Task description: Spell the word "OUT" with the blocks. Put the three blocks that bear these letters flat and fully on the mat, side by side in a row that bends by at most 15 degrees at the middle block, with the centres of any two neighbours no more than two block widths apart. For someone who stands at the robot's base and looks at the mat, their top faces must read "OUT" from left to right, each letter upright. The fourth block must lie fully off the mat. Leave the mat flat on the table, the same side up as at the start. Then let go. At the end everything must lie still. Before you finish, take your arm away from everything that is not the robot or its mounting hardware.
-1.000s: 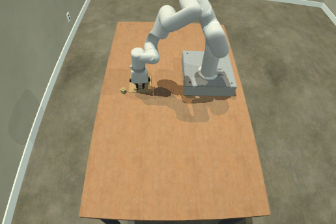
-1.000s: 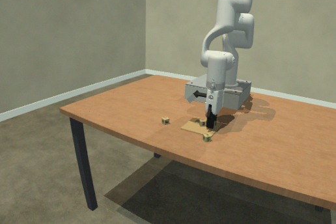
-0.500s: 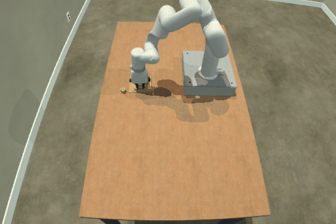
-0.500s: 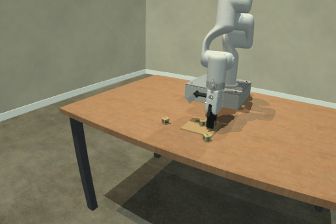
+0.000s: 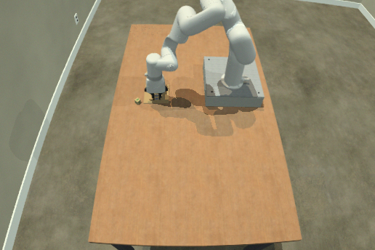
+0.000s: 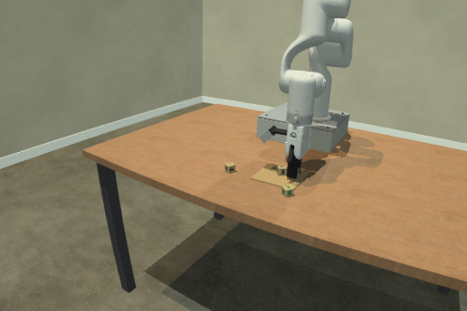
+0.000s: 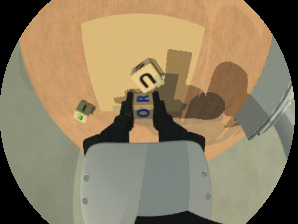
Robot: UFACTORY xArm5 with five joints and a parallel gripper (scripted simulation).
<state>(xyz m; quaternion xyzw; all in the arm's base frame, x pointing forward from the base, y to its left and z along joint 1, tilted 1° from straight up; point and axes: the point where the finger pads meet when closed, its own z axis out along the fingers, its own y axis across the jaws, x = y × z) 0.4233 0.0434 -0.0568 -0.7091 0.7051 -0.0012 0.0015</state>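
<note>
My gripper is now 40 mm to the left of the U block and 10 mm above it. Round my hand: tan mat: 40 mm to the right, 30 mm below.
</note>
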